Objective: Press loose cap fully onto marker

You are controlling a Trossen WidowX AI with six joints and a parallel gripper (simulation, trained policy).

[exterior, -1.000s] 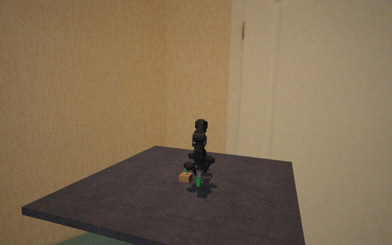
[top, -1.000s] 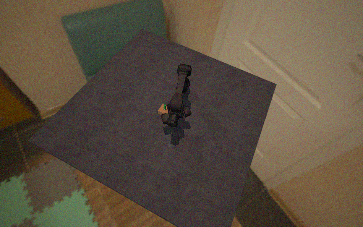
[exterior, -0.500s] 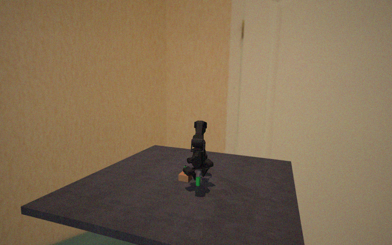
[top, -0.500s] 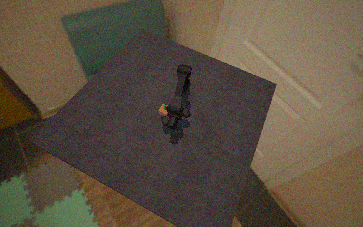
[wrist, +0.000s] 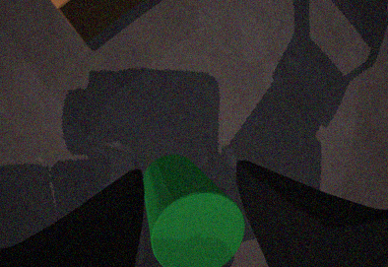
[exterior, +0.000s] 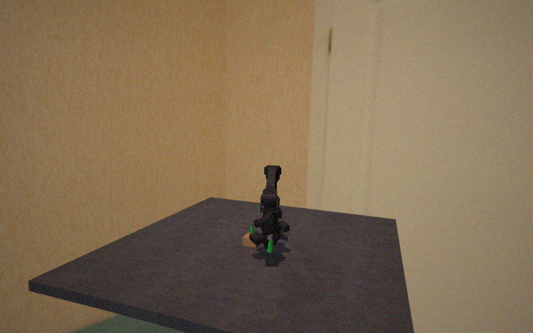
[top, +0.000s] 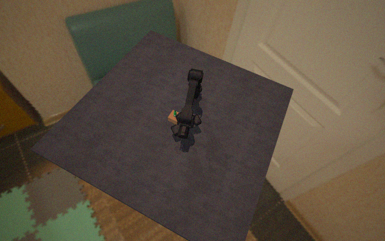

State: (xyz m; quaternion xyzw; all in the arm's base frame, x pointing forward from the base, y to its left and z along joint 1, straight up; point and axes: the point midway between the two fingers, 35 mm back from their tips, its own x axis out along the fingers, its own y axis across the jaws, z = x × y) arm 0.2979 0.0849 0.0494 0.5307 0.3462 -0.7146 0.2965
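Right now the holder block is 4 cm behind my gripper tip and 11 cm to the right of it. The rest, counted from my gripper tip: green cap (1 cm ahead, 1 cm above).
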